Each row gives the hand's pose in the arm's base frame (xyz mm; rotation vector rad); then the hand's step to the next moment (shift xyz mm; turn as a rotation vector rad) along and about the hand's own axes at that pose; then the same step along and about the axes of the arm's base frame.
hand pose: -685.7 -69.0 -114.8 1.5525 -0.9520 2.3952
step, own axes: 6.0 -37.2 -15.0 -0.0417 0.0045 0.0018
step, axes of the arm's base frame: 1.6 36.7 17.2 0.0187 0.0046 -0.0373
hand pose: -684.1 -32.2 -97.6 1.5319 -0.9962 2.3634
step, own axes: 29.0 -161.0 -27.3 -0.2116 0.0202 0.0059
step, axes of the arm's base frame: 40.2 133.6 89.6 0.0936 0.0272 -0.1890
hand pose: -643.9 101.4 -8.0 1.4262 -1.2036 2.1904
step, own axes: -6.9 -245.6 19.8 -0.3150 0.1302 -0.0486
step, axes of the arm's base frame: 164.7 139.1 119.5 0.0424 0.0215 -0.3410
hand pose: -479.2 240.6 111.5 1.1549 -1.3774 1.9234
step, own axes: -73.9 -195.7 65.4 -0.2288 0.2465 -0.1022
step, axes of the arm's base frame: 214.3 15.2 43.4 -0.1117 0.0231 -0.3325
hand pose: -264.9 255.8 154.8 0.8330 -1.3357 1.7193
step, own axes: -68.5 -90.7 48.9 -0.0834 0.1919 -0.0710
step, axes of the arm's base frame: 113.7 -48.3 -6.4 -0.1316 0.0275 -0.1754
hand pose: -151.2 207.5 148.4 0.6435 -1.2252 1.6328
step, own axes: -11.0 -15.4 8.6 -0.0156 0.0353 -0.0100
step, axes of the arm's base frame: 17.3 -11.6 0.3 -0.0245 0.0021 -0.0314
